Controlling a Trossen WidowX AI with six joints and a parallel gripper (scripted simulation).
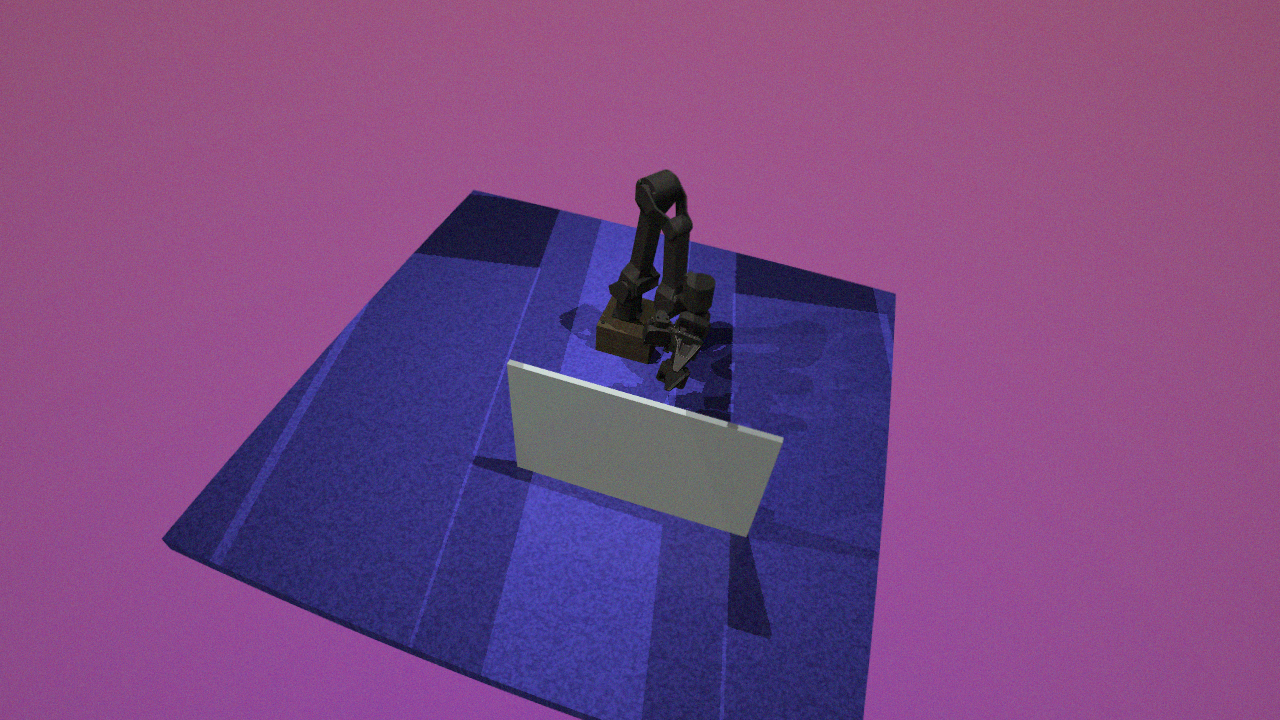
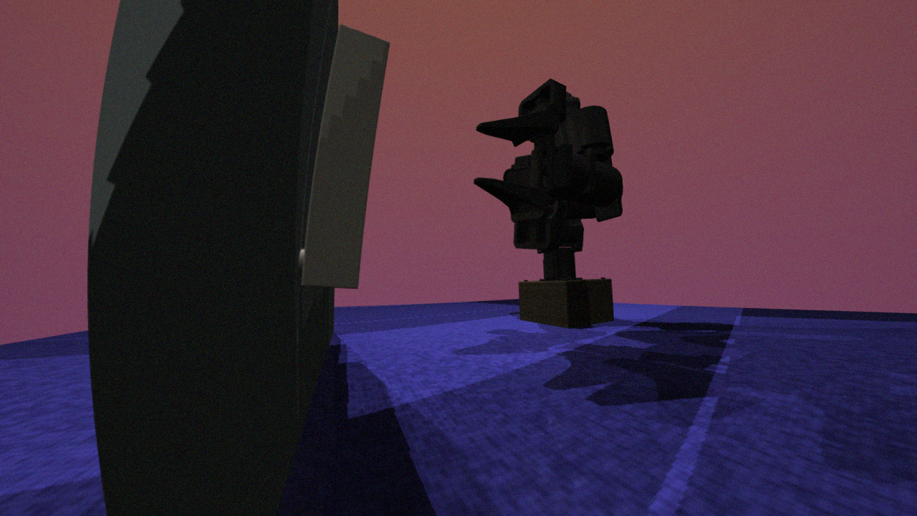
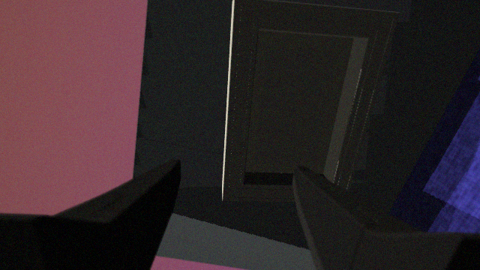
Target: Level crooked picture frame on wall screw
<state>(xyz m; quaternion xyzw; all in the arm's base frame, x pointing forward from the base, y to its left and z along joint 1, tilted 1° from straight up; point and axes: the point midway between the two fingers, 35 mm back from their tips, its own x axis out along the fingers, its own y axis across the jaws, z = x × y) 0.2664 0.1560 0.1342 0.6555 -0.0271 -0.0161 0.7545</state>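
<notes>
My gripper tip is now 13 cm short of the beige picture frame, 6 cm above it and 1 cm to the left of it. The rest, counted from my gripper tip: grey wall panel (14 cm ahead, 6 cm below, 3 cm to the right).
</notes>
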